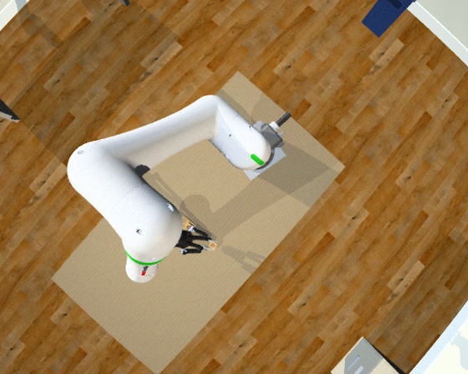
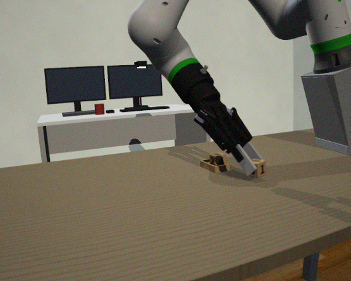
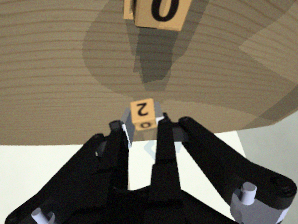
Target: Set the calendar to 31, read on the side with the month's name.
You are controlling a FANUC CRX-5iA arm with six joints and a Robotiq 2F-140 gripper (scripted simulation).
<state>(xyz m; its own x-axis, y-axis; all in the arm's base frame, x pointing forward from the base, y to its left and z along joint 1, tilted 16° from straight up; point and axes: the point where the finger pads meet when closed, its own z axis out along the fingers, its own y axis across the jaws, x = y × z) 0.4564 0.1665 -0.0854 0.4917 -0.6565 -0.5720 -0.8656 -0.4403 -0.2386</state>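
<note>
My hand is 140 mm to the left of the small wooden tray, 50 mm above it and 20 mm short of it. The rest, counted from my hand: wooden number cube 20 mm to the left, 20 mm below, 10 mm behind.
</note>
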